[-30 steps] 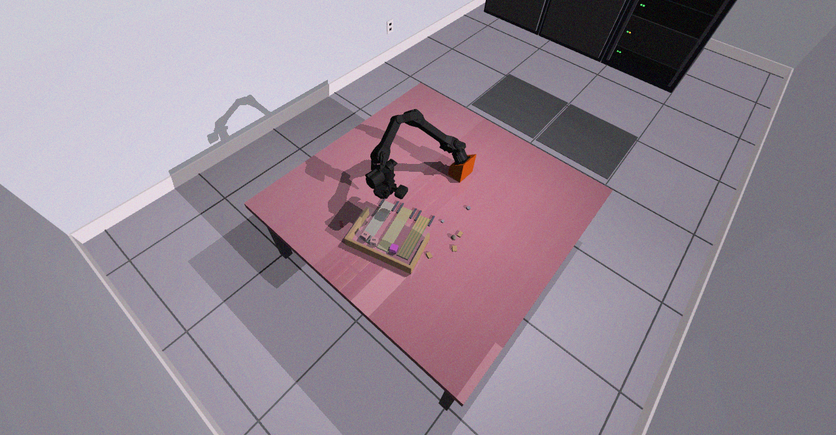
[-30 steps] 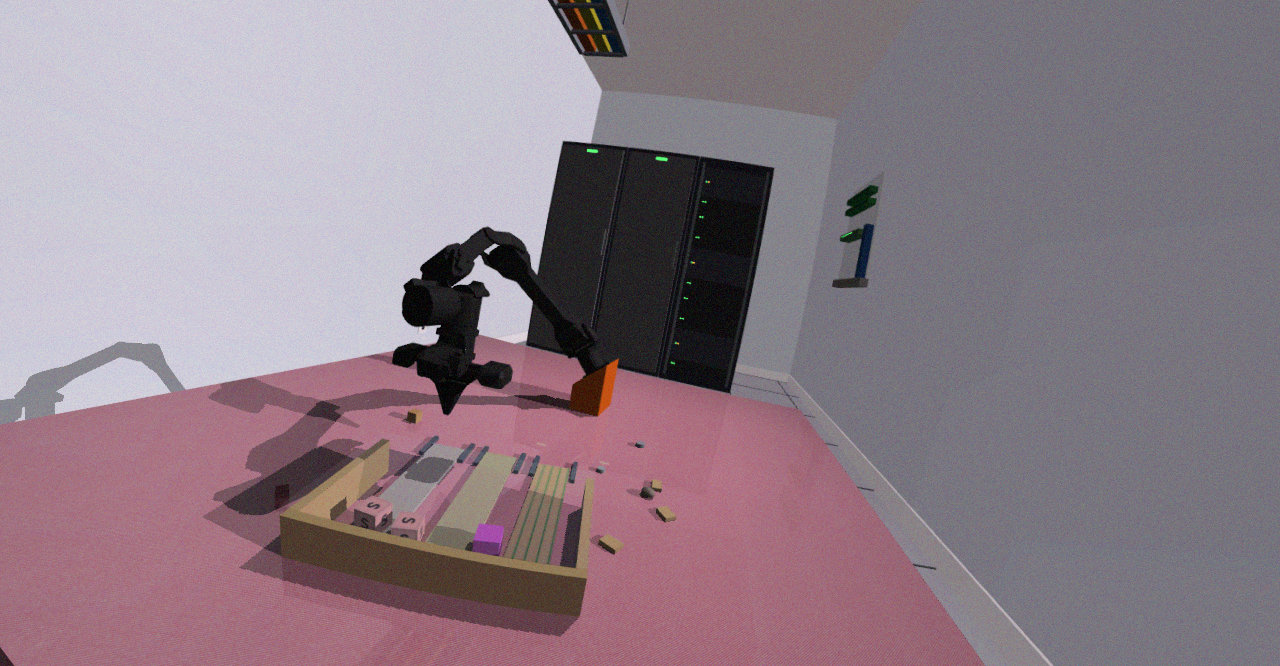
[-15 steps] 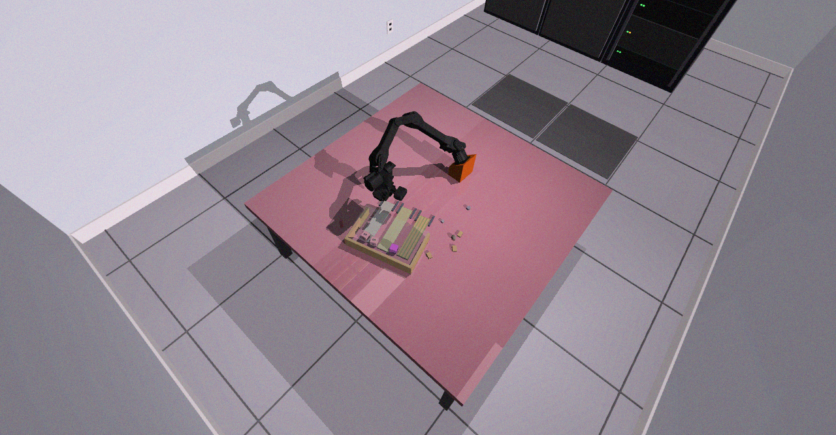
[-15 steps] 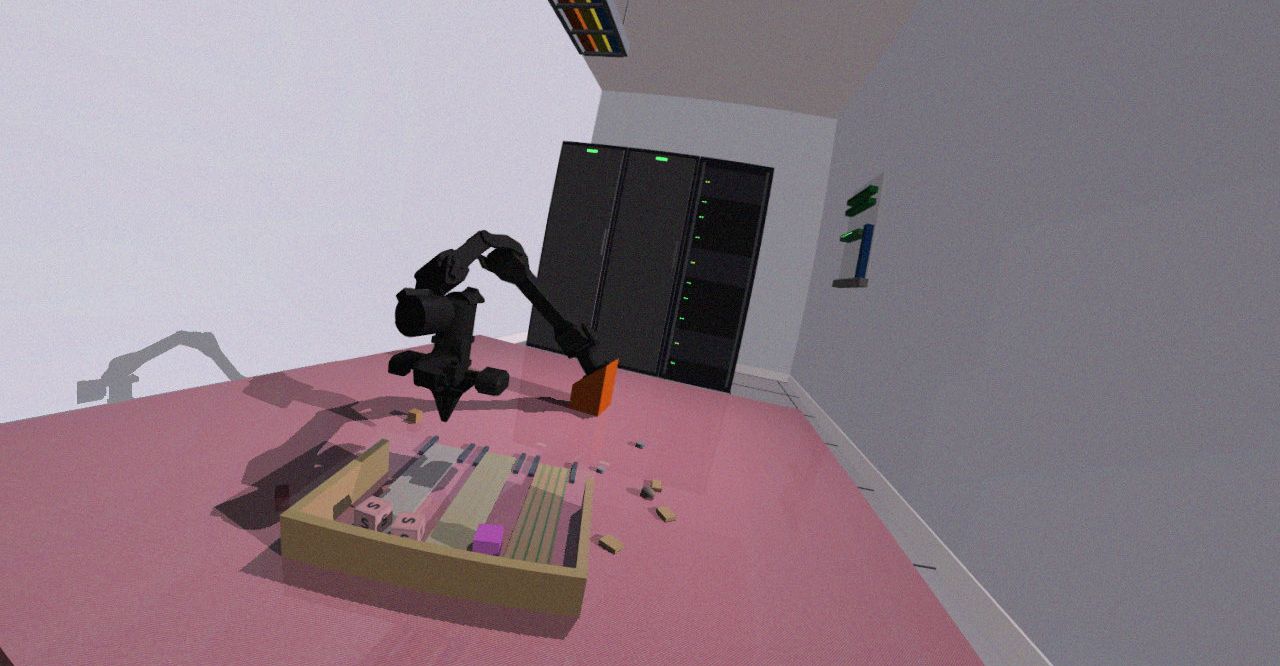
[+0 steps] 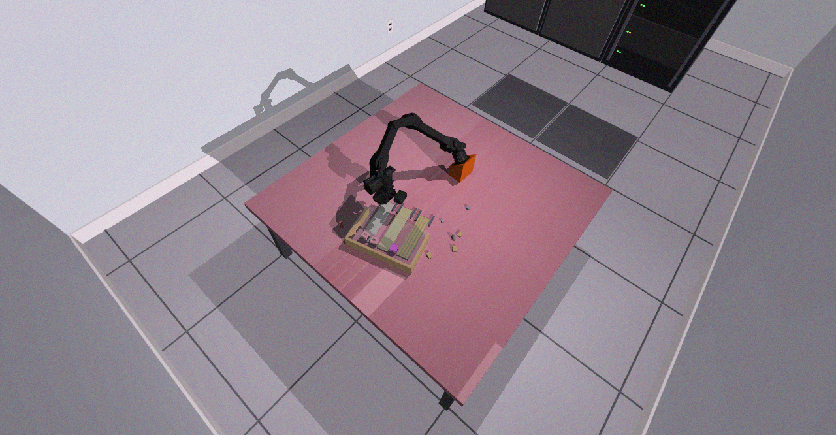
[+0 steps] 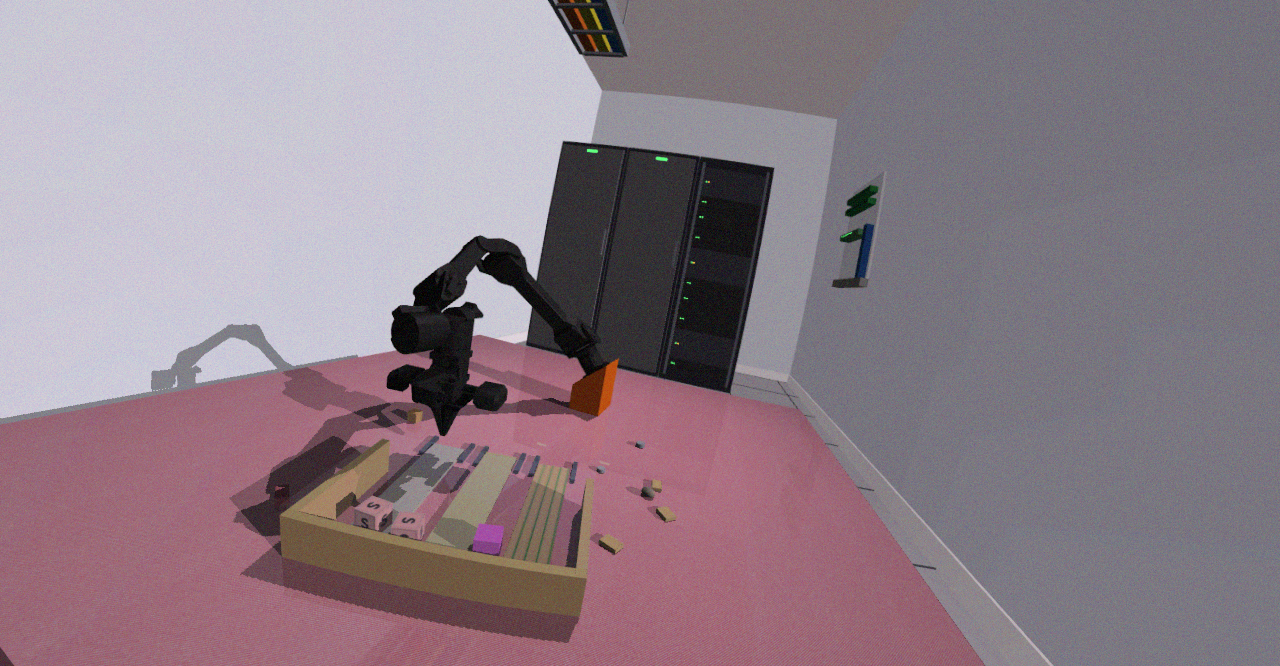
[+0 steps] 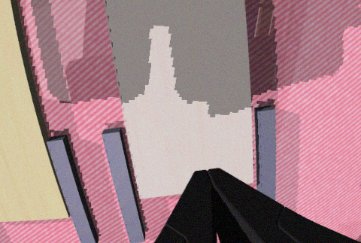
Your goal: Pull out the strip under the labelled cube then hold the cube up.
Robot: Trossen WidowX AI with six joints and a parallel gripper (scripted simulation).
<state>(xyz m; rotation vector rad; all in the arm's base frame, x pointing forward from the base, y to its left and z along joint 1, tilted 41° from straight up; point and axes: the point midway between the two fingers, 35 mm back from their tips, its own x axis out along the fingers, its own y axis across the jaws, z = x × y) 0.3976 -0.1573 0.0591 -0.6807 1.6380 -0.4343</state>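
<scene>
The pale strip lies 90 mm ahead of my gripper tip, 40 mm below it and 20 mm to the left of it.
</scene>
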